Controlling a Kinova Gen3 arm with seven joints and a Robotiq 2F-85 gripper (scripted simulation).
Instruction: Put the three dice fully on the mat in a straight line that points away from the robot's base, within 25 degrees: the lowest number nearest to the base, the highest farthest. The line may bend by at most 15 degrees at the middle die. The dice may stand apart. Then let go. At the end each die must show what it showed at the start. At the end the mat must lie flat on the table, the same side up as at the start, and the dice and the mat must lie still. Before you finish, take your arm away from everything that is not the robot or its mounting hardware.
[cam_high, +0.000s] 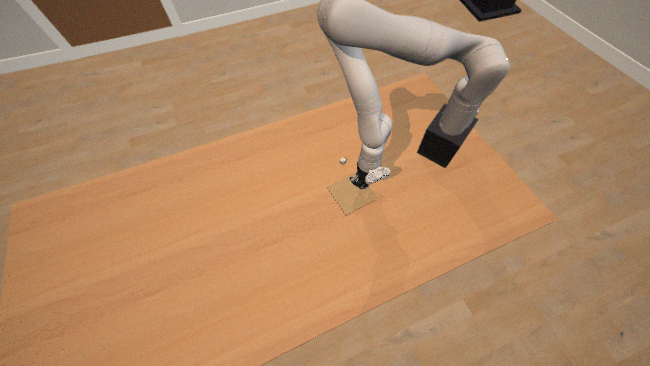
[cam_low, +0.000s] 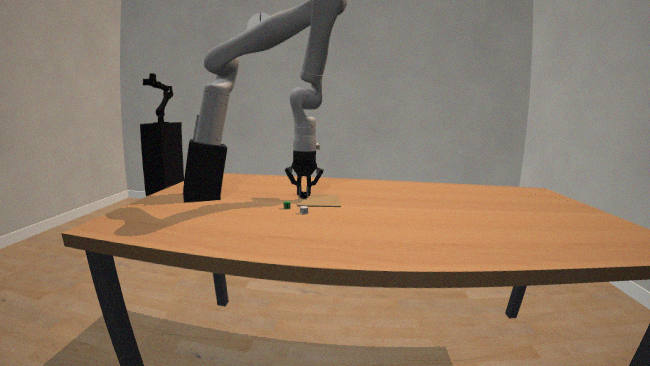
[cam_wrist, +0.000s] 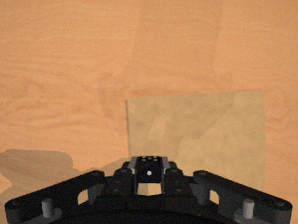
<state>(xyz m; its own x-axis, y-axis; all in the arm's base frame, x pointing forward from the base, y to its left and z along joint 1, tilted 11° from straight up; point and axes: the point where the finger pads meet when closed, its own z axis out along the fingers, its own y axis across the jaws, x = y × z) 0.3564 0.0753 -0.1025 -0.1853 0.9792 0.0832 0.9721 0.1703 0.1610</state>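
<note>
The black die lies 1 cm below my hand. Round my hand: white die: 4 cm ahead, 14 cm to the right, 2 cm below; then tan mat: 5 cm ahead, 1 cm to the left, 3 cm below; then green die: 2 cm behind, 10 cm to the right, 2 cm below.
</note>
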